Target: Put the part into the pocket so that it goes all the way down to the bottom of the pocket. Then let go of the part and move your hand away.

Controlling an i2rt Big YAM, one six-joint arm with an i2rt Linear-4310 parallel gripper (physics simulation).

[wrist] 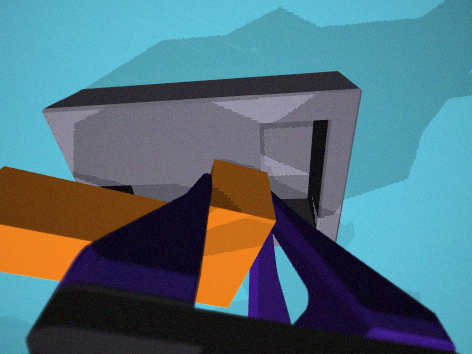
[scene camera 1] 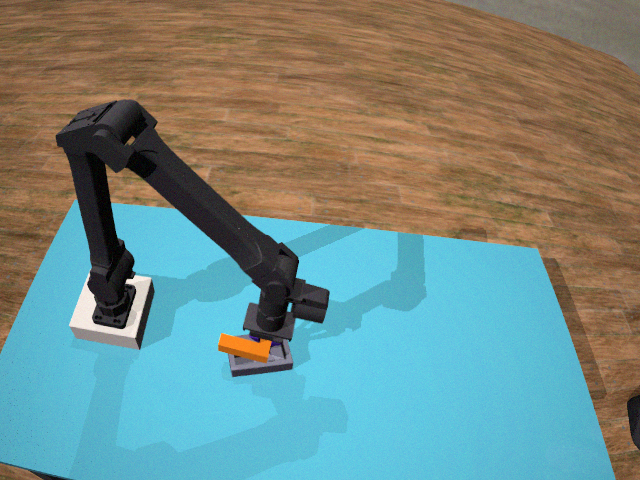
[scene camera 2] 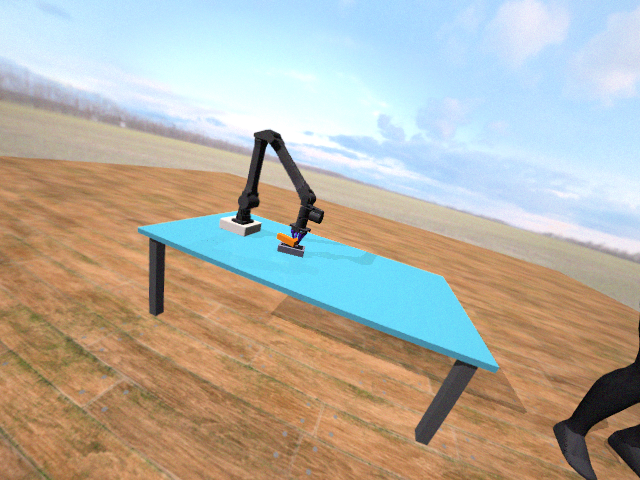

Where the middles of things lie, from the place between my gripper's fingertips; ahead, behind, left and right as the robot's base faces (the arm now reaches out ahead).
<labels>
The grey pocket block [scene camera 1: 279, 359] lies 30 mm below my hand, 10 mm to the right of it and 10 mm behind it. Also, from my hand: orange L-shaped block [scene camera 1: 240, 347] 40 mm behind, 20 mm to the right, 10 mm above.
</labels>
